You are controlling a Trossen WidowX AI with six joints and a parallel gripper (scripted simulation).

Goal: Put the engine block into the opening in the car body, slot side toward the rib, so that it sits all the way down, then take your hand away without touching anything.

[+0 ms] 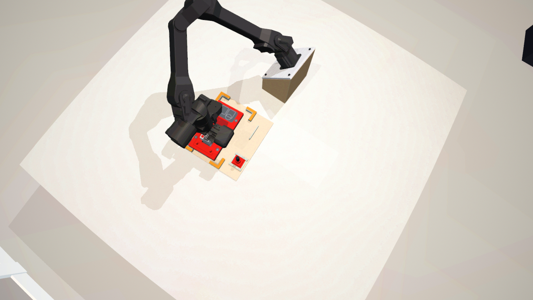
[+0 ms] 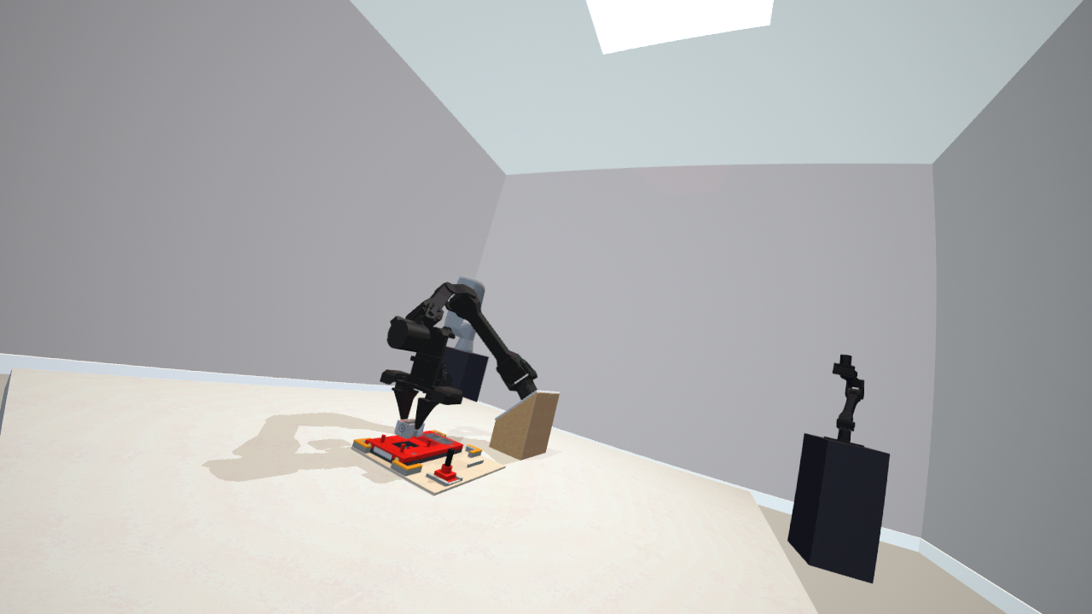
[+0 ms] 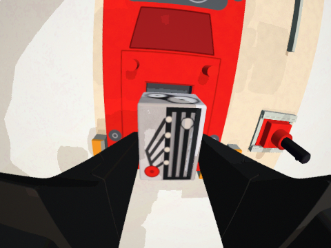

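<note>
Right now my gripper tip is 10 mm above the engine block.
</note>
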